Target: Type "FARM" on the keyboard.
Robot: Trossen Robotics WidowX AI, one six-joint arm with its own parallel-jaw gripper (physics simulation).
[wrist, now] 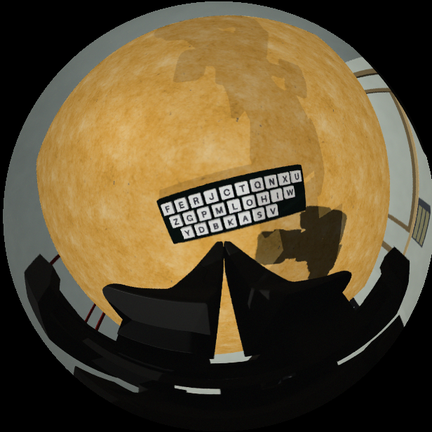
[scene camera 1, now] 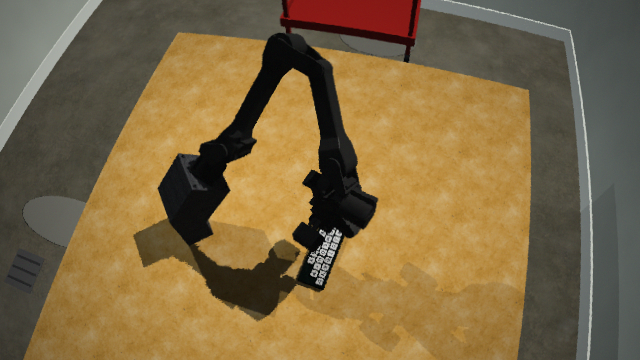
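Pixels of known places: gripper, fingertip midpoint: (scene camera 1: 328, 225); arm's base at its link origin: (scene camera 1: 204, 171).
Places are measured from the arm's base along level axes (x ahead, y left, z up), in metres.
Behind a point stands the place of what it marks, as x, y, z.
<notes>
A black keyboard (scene camera 1: 326, 260) @[0.320, -0.028, -0.193] (wrist: 297, 202) with white letter keys lies on the table, slightly slanted in the wrist view. Its top row reads F E R J C T Q N X U, with the F key (wrist: 168, 208) at the left end, then the E key and the R key (wrist: 196, 200). The M key (wrist: 219, 210) is in the middle row, and the A key (wrist: 245, 218) is in the bottom row. My gripper (wrist: 222, 246) is shut and empty. In the wrist view its tips show just below the bottom row, apart from the keys in the picture. In the scene view the arm hides the tips and part of the keyboard.
The tan table top (scene camera 1: 425, 150) @[0.454, 0.392, -0.211] (wrist: 125, 125) lies around the keyboard. The arm's dark base (scene camera 1: 192, 195) @[0.014, -0.070, 0.016] stands at the left in the scene view. A red cart (scene camera 1: 350, 31) stands beyond the table's far edge. Shadows of the arm fall across the table.
</notes>
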